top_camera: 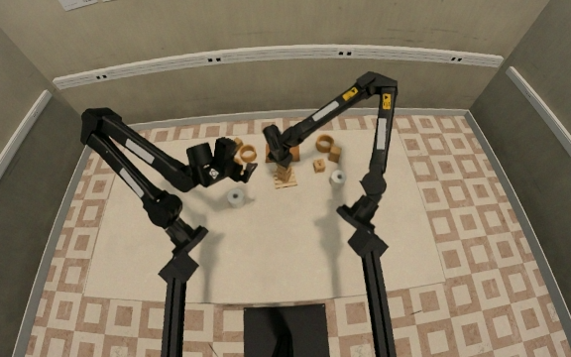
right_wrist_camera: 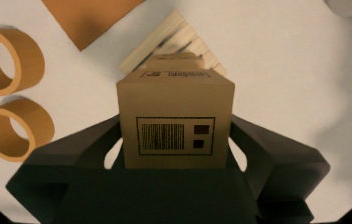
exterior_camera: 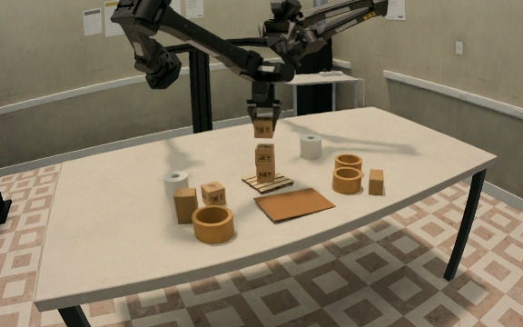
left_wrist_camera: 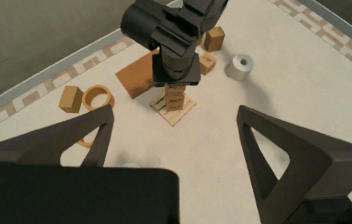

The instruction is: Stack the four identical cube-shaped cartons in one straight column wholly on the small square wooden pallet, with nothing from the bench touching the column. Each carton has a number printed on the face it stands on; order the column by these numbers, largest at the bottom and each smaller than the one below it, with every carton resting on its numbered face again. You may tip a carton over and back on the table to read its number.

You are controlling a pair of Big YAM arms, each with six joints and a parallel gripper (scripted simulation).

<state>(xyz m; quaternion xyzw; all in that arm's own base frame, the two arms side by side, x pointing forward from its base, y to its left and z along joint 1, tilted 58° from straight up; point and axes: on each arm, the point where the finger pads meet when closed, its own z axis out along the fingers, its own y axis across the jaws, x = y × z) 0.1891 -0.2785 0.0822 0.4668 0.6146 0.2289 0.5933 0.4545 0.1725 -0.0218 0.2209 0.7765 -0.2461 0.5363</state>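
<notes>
Now: the carton 200 mm to the right of my right hand, 150 mm below it and 40 mm ahead of it. Round my right hand: plain box: 310 mm to the right, 130 mm below, 100 mm ahead.
</notes>
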